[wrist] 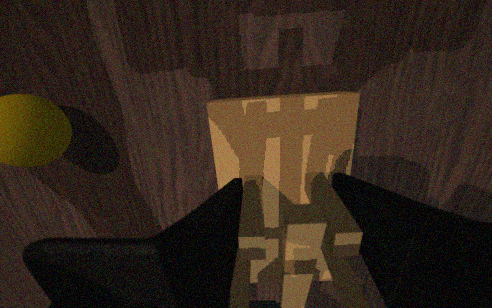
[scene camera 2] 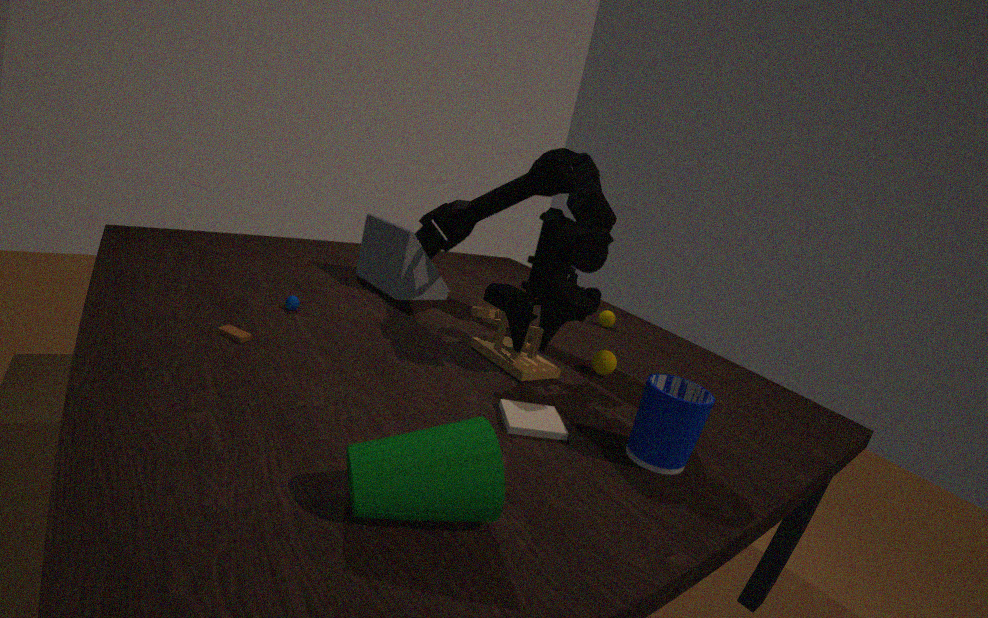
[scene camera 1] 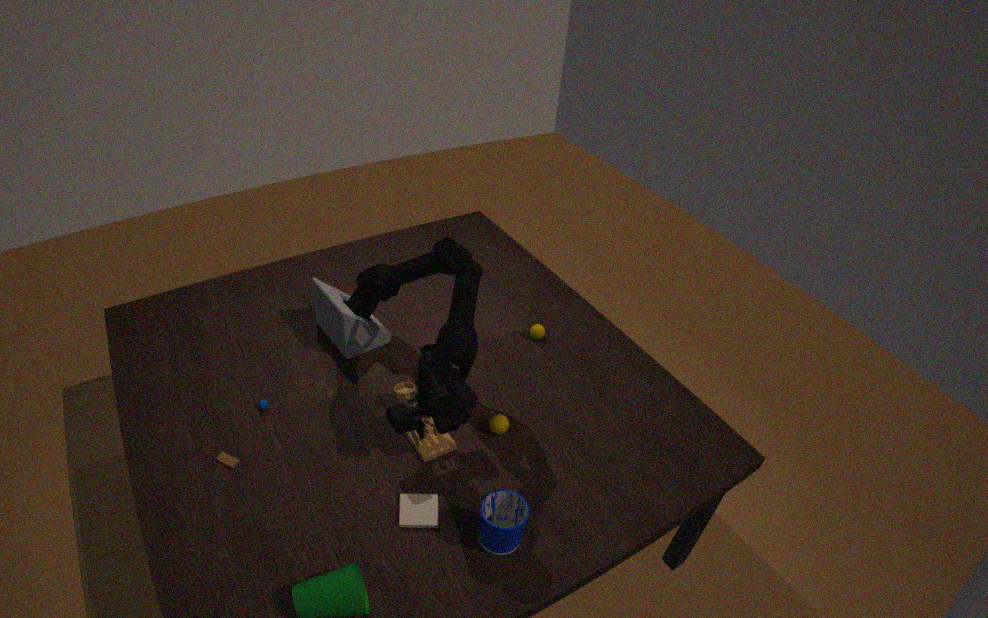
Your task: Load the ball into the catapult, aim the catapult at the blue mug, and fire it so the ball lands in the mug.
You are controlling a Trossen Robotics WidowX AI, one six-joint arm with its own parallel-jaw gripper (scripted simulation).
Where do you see a green cup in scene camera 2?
454,472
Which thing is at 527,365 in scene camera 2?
A wooden catapult.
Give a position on a blue mug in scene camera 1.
503,514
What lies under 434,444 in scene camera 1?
A wooden catapult.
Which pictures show the blue mug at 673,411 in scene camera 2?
Scene camera 2 and scene camera 1 only.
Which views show my gripper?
The wrist view, scene camera 2 and scene camera 1: all of them.
